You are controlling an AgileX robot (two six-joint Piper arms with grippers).
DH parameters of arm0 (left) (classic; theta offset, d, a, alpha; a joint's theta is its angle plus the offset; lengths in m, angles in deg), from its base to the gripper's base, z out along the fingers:
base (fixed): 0 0 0 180
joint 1: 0 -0.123 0 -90
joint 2: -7.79 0 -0.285 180
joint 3: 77.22 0 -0.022 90
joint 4: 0 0.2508 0 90
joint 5: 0 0 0.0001 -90
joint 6: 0 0.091 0 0
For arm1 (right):
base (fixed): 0 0 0 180
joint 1: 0 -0.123 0 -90
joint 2: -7.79 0 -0.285 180
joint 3: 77.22 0 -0.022 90
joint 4: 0 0.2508 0 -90
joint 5: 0 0 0.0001 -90
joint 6: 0 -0.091 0 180
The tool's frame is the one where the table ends.
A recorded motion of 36 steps. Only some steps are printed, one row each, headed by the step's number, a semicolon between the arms.
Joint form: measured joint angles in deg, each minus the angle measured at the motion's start. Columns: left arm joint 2, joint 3, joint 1, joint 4, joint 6, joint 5; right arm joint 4, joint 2, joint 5, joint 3, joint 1, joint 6.
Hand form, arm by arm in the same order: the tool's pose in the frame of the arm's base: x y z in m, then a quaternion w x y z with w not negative. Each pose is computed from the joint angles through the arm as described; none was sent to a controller.
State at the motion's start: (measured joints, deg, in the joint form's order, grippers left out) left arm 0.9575 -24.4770 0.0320 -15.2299 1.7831 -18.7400; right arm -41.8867 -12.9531 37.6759 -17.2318 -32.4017 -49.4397
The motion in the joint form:
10: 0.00 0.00 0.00 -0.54 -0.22 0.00; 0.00 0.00 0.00 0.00 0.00 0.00
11: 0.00 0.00 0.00 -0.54 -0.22 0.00; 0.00 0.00 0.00 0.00 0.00 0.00
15: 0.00 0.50 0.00 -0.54 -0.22 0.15; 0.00 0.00 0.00 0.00 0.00 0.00
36: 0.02 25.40 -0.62 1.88 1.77 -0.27; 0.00 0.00 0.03 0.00 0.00 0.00
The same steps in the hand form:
10: 0.0107 -0.0080 0.3222 0.76973 -0.03915 0.62609 -0.11829; 0.0665 -0.0018 0.2567 0.57911 -0.01088 0.81282 0.06195
11: 0.0107 -0.0080 0.3222 0.76973 -0.03915 0.62609 -0.11829; 0.0665 -0.0018 0.2567 0.57911 -0.01088 0.81282 0.06195
15: 0.0121 -0.0079 0.3198 0.76781 -0.03984 0.62845 -0.11804; 0.0665 -0.0018 0.2567 0.57911 -0.01088 0.81282 0.06195
36: 0.0532 -0.0063 0.1795 0.61485 -0.04299 0.78386 -0.07535; 0.0665 -0.0019 0.2567 0.57897 -0.01077 0.81293 0.06179

